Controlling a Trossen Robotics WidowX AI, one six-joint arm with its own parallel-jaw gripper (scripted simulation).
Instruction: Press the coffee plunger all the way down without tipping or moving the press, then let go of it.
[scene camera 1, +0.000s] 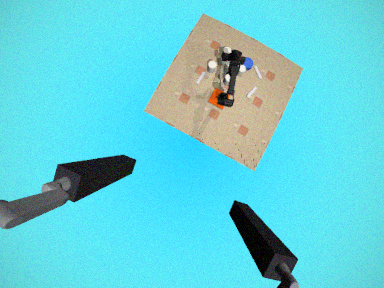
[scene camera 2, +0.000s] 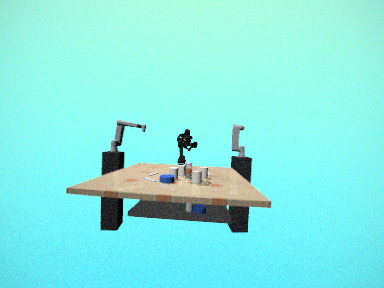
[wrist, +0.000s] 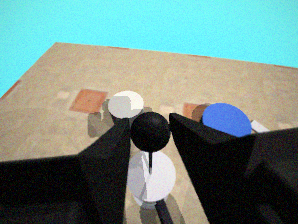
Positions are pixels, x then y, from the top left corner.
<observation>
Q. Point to a blue round dish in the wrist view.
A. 224, 117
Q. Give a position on a coffee plunger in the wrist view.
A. At 150, 132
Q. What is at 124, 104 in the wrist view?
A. A white cup.
</observation>
